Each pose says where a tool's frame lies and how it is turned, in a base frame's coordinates. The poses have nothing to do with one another.
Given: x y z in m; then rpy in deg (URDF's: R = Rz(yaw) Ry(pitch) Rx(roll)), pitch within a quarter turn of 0, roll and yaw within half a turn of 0.
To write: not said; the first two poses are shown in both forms.
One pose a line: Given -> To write
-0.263, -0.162, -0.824, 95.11, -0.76, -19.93 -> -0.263, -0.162, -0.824, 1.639, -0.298, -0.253
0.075, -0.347, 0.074, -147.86, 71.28, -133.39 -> 0.075, -0.347, 0.074, -0.372, 1.808, 0.035
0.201, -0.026, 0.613, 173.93, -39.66, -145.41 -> 0.201, -0.026, 0.613, 0.683, -2.350, 0.138
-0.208, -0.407, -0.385, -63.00, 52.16, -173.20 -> -0.208, -0.407, -0.385, 0.931, 1.319, -2.019
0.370, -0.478, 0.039, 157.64, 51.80, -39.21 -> 0.370, -0.478, 0.039, 2.666, -0.671, -1.433
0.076, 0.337, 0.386, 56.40, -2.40, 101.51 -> 0.076, 0.337, 0.386, 0.741, 0.839, 1.630
